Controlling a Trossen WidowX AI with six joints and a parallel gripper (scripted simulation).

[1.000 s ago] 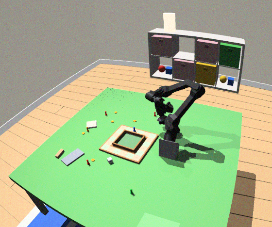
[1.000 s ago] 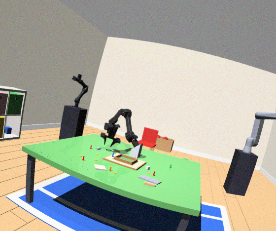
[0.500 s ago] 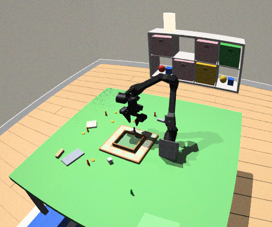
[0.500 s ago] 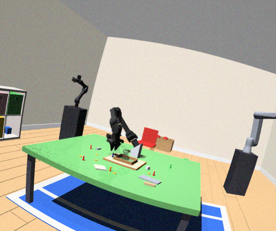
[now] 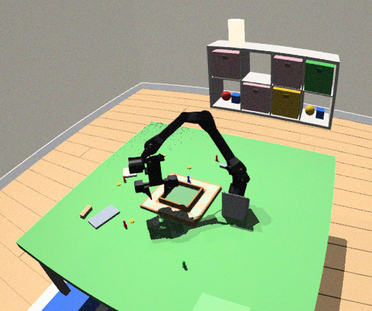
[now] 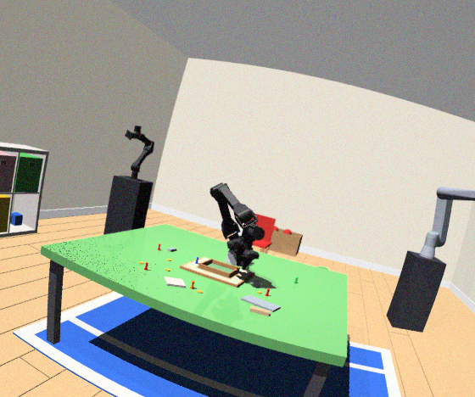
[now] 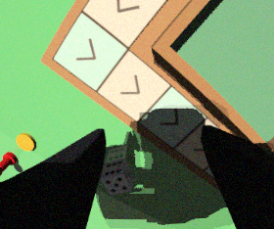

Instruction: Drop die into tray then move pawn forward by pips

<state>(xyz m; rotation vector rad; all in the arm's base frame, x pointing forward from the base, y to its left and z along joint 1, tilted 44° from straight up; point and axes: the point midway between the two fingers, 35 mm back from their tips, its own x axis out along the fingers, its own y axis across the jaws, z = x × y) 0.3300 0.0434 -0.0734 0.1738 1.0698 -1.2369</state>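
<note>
Now: gripper tip 90 mm to the right of the white die, 50 mm above it and 20 mm past it. From my gripper tip the other things lie so: dark blue pawn (220 mm to the right, 50 mm behind, 40 mm below); then orange pawn (280 mm ahead, 130 mm to the right, 50 mm below); then grey card (230 mm ahead, 140 mm to the left, 60 mm below).
</note>
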